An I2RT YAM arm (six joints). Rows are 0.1 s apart.
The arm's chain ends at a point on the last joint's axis. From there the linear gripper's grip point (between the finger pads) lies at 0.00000 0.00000 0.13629 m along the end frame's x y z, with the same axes.
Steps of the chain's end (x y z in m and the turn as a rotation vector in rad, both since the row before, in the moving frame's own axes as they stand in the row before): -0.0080, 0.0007, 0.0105, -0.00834, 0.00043, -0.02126; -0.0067, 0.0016, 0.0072, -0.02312, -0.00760, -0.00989; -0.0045, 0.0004, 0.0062, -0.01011, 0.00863, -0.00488; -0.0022, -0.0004, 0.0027, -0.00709, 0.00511, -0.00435; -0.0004, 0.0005, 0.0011, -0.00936, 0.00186, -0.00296; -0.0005, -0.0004, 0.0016, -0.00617, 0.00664, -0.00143; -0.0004, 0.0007, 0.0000, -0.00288, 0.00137, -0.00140; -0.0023, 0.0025, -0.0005, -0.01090, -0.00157, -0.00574; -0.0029, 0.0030, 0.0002, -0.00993, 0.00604, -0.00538
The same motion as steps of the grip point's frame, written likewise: -0.0079, 0.0018, 0.0105, -0.00834, 0.00043, -0.02126; -0.0077, 0.0048, 0.0072, -0.02312, -0.00760, -0.00989; -0.0033, 0.0018, 0.0062, -0.01011, 0.00863, -0.00488; -0.0015, 0.0006, 0.0027, -0.00709, 0.00511, -0.00435; -0.0001, 0.0018, 0.0011, -0.00936, 0.00186, -0.00296; 0.0004, 0.0004, 0.0016, -0.00617, 0.00664, -0.00143; -0.0002, 0.0011, 0.0000, -0.00288, 0.00137, -0.00140; -0.0025, 0.0040, -0.0005, -0.01090, -0.00157, -0.00574; -0.0021, 0.0044, 0.0002, -0.00993, 0.00604, -0.00538
